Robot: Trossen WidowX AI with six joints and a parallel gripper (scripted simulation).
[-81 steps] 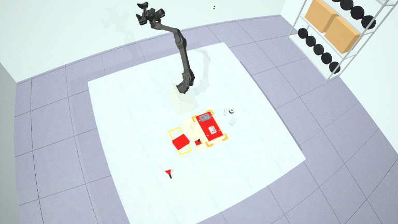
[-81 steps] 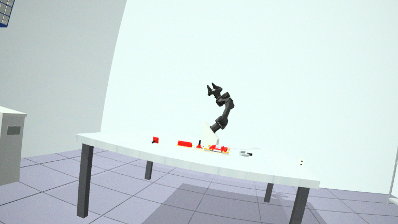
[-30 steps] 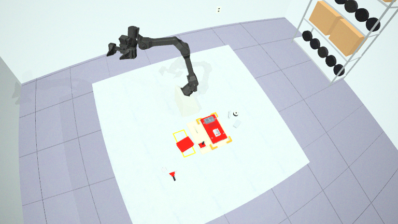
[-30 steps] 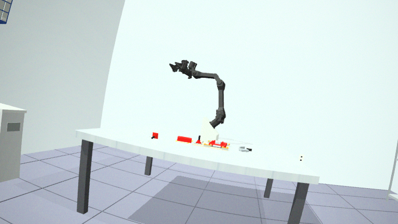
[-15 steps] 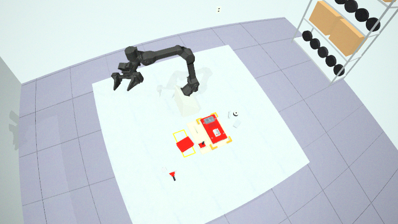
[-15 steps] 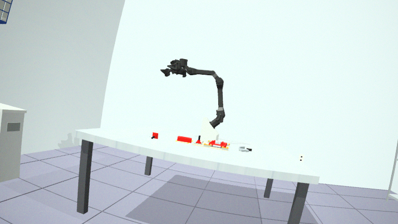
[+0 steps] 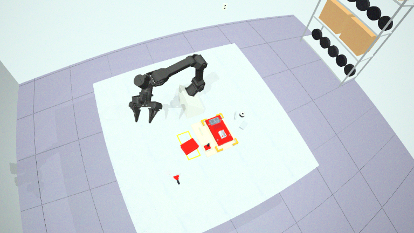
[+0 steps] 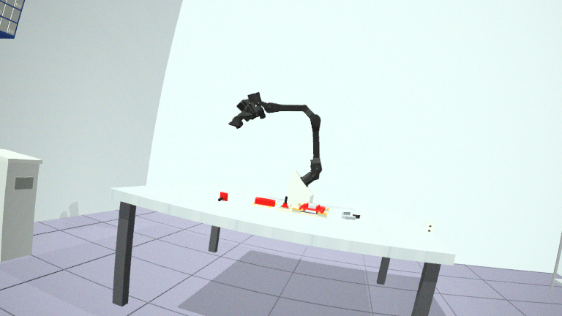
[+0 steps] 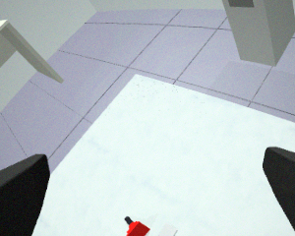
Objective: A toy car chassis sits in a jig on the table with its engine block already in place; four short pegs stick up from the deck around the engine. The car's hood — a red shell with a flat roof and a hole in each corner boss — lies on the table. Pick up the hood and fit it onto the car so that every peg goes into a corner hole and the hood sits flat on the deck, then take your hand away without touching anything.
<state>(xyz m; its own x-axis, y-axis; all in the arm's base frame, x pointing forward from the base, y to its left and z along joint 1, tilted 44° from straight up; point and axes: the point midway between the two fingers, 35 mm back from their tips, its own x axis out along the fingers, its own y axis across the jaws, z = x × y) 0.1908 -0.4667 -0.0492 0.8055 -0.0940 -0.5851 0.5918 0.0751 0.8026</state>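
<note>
Right now my gripper tip is 37 cm above the red hood, 24 cm to the right of it and 7 cm short of it.
</note>
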